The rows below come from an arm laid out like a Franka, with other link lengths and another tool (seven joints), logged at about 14 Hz.
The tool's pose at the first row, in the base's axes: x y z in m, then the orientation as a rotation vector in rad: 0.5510, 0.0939, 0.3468, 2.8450, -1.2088, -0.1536
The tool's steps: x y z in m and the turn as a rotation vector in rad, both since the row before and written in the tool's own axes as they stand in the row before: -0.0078, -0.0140, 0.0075, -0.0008, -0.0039, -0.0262; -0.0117, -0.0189, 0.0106, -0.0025, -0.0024, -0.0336; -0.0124, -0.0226, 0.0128, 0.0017, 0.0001, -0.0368; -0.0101, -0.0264, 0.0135, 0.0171, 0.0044, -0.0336; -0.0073, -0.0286, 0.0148, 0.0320, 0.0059, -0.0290; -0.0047, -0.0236, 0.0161, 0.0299, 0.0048, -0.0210; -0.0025, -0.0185, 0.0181, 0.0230, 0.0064, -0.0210
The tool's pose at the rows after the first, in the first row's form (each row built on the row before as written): 0.5548, 0.1092, 0.3388, 2.8621, -1.1723, -0.1607; 0.5585, 0.1309, 0.3277, 2.8814, -1.1241, -0.1668; 0.5631, 0.1559, 0.3142, 2.9049, -1.0722, -0.1671; 0.5710, 0.1825, 0.2997, 2.9383, -1.0298, -0.1534; 0.5816, 0.2095, 0.2840, -2.9713, 0.9952, 0.1295; 0.5908, 0.2317, 0.2678, -2.9555, 0.9574, 0.1064; 0.5986, 0.2491, 0.2501, -2.9459, 0.9217, 0.0848
